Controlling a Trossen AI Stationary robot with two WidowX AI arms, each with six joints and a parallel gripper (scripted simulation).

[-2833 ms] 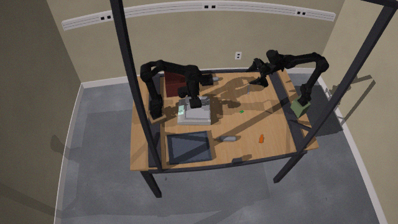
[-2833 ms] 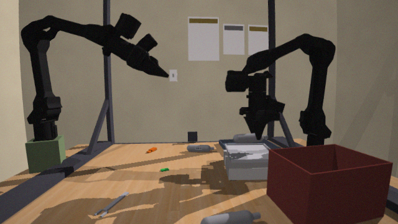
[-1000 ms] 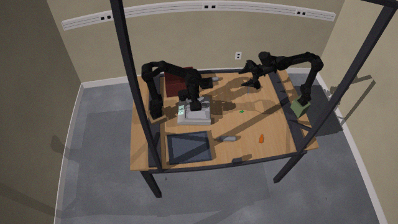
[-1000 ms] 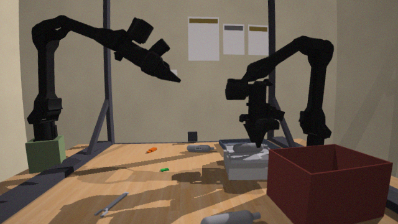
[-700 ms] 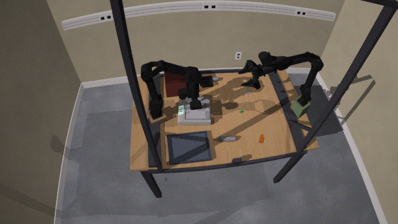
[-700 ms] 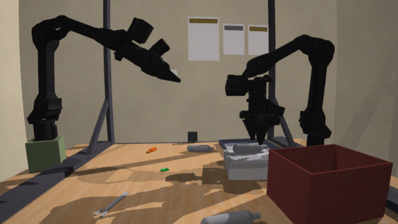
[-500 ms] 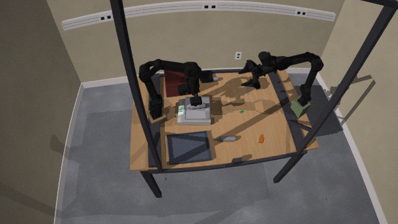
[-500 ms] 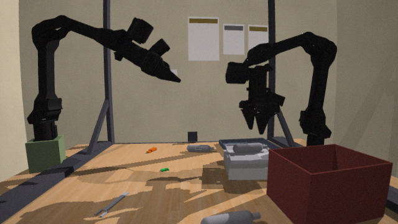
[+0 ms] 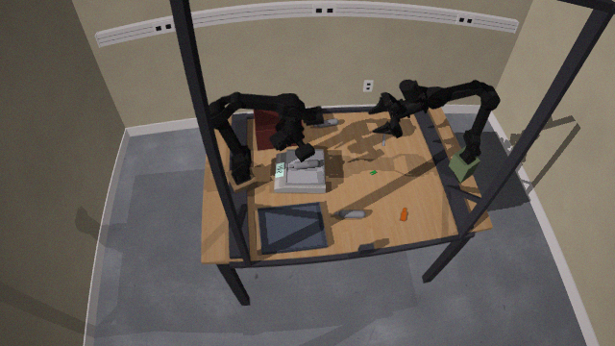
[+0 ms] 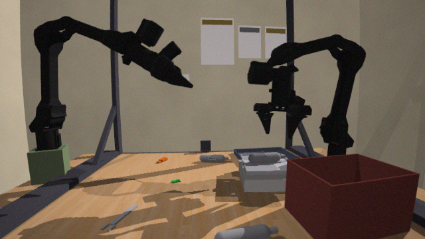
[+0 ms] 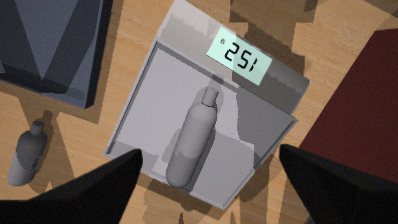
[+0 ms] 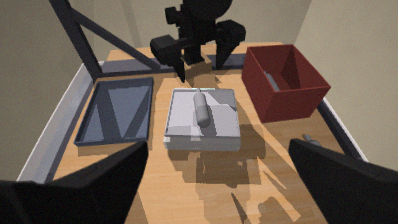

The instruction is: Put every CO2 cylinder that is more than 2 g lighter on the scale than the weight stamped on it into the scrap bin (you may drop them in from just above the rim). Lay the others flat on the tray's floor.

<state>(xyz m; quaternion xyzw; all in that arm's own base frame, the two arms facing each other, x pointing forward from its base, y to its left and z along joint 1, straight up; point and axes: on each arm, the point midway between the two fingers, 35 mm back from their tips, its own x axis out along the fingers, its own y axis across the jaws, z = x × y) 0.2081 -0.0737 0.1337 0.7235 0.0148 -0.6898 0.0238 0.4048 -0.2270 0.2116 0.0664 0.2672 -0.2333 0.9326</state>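
Right now the red scrap bin is 230 mm ahead of my left hand, 140 mm below it and 70 mm to the left of it. Also, from my left hand: orange piece (420 mm to the right, 210 mm behind, 170 mm below); then tray (240 mm behind, 170 mm below, 30 mm to the left); then green piece (320 mm to the right, 170 mm below).
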